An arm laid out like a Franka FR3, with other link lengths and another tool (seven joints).
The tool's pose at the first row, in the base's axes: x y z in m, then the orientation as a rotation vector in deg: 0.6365, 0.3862, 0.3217, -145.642, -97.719, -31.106
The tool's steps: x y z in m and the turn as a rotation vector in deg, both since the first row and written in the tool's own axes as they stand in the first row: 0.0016, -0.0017, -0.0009, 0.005, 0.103, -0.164; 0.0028, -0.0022, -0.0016, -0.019, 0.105, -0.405; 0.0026, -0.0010, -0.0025, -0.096, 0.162, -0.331; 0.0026, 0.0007, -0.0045, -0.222, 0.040, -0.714; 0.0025, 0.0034, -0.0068, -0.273, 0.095, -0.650; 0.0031, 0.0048, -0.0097, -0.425, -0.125, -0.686; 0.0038, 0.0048, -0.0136, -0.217, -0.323, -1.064; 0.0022, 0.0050, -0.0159, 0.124, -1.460, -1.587; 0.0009, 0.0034, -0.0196, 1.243, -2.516, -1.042; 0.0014, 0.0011, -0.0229, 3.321, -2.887, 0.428; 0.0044, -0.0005, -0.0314, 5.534, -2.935, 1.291; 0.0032, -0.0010, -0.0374, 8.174, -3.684, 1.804; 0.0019, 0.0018, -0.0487, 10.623, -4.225, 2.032
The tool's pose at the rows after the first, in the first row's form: 0.6353, 0.3881, 0.3228, -145.448, -97.909, -31.231; 0.6350, 0.3892, 0.3237, -145.290, -98.241, -31.271; 0.6358, 0.3884, 0.3247, -145.355, -98.134, -31.410; 0.6368, 0.3873, 0.3268, -145.251, -98.717, -31.413; 0.6386, 0.3856, 0.3294, -145.292, -98.620, -31.525; 0.6393, 0.3849, 0.3325, -145.525, -98.766, -31.418; 0.6385, 0.3847, 0.3364, -145.251, -99.310, -30.998; 0.6375, 0.3827, 0.3381, -145.434, -100.326, -29.337; 0.6346, 0.3814, 0.3409, -145.791, -99.710, -26.945; 0.6318, 0.3820, 0.3438, -145.639, -97.436, -24.412; 0.6291, 0.3835, 0.3524, -144.699, -95.865, -22.200; 0.6267, 0.3813, 0.3576, -143.628, -94.866, -18.813; 0.6257, 0.3765, 0.3683, -142.325, -94.200, -15.912
